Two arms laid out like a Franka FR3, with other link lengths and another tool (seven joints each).
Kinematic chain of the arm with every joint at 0, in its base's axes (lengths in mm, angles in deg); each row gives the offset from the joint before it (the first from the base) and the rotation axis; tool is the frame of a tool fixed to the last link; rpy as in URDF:
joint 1: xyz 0 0 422.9 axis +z
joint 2: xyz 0 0 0 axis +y
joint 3: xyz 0 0 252.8 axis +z
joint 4: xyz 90.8 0 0 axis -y
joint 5: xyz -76.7 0 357.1 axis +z
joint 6: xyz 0 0 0 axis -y
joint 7: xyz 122.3 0 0 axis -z
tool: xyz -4 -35 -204.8 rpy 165.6 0 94.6
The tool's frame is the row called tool.
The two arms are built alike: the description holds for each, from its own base.
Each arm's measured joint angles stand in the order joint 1, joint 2, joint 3, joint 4, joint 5, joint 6, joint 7.
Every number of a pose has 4 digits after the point.
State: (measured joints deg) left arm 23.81 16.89 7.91 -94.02 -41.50 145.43 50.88; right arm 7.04 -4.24 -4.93 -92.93 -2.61 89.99 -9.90
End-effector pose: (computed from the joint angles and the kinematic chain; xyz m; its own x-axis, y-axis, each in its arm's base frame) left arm 0.6385 0.3388 0.4877 -0.1541 0.9807 -0.1202 0.4889 0.1814 0.8533; right arm 0.5574 -0.0247 0.5660 -0.2850 0.9575 -0.0435 0.9222 0.2863 0.2600
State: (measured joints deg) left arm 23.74 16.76 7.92 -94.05 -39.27 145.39 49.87; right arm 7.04 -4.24 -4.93 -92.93 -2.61 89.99 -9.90
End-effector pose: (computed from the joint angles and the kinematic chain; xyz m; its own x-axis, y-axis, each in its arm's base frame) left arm 0.6383 0.3382 0.4879 -0.1534 0.9832 -0.0992 0.5044 0.1642 0.8477; right arm 0.5574 -0.0247 0.5660 -0.2850 0.9575 -0.0435 0.9222 0.2863 0.2600
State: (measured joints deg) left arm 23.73 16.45 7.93 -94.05 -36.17 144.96 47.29; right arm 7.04 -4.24 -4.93 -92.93 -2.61 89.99 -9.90
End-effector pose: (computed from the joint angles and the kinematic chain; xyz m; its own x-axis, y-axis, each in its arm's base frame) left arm 0.6377 0.3374 0.4898 -0.1651 0.9825 -0.0859 0.5235 0.1611 0.8367; right arm 0.5574 -0.0247 0.5660 -0.2850 0.9575 -0.0435 0.9222 0.2863 0.2600
